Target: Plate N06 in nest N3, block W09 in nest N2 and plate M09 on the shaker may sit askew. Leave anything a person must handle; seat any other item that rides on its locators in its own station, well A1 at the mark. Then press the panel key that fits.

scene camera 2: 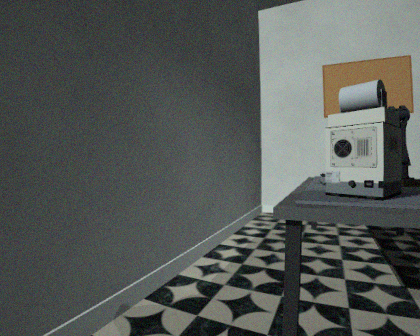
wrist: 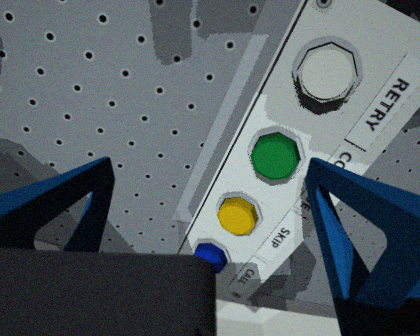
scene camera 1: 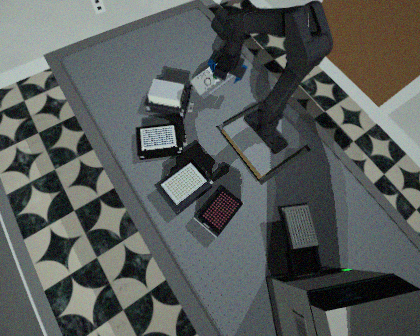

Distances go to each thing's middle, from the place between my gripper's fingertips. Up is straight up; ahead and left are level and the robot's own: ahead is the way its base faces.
Right now my hand is 43 cm to the right of the red-welled plate point(scene camera 1: 219, 212), 33 cm short of it and 1 cm above it.
